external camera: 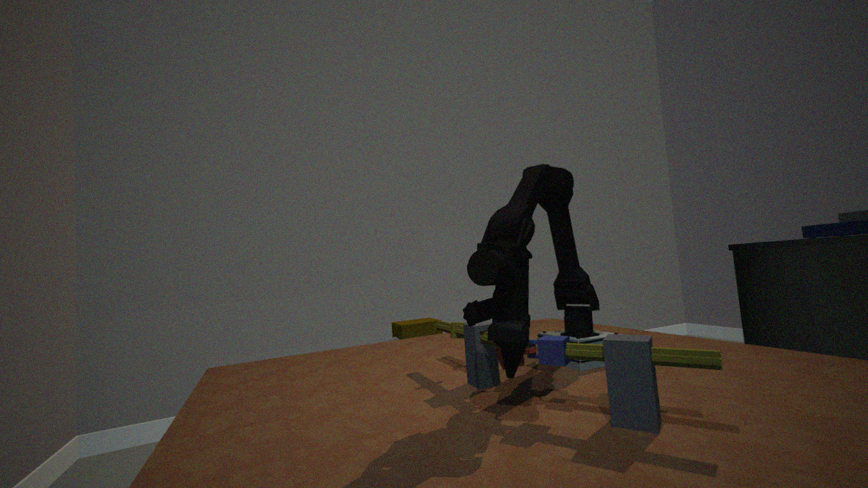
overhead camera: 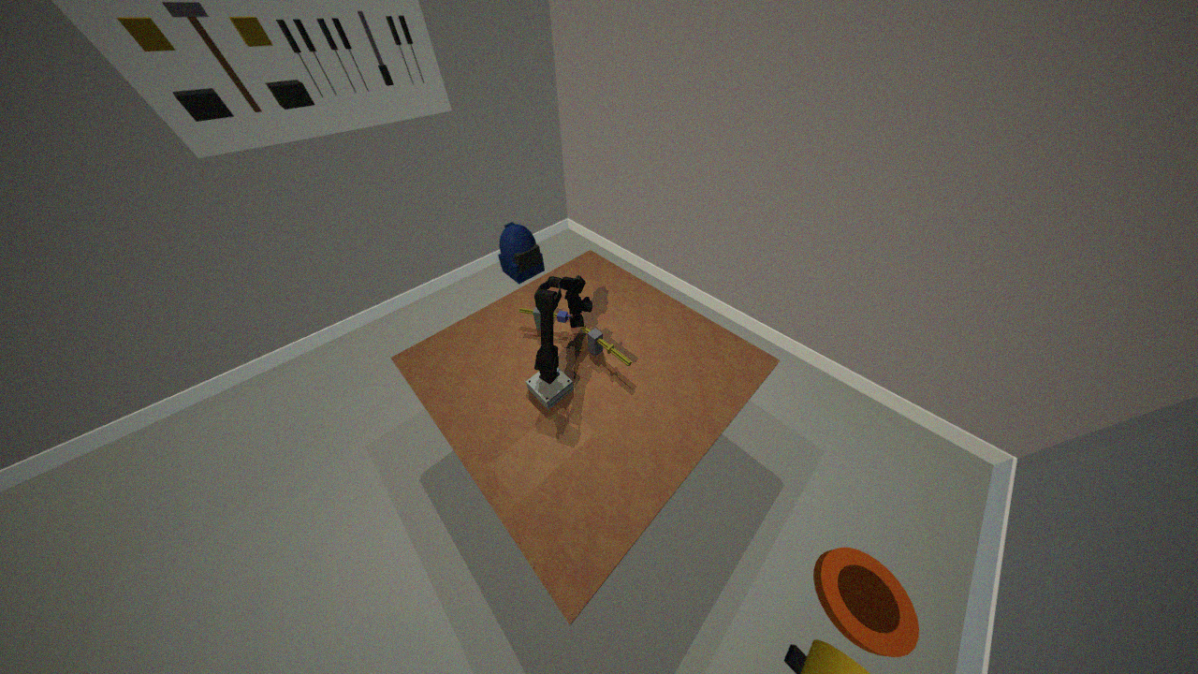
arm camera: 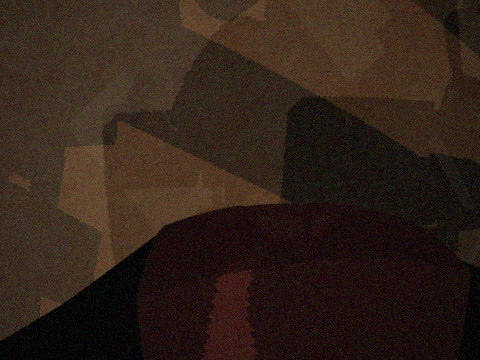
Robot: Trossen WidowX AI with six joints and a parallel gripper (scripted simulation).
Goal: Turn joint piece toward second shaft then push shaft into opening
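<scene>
Now: gripper tip 40 mm below the red piece and 10 mm to the right of it.
</scene>
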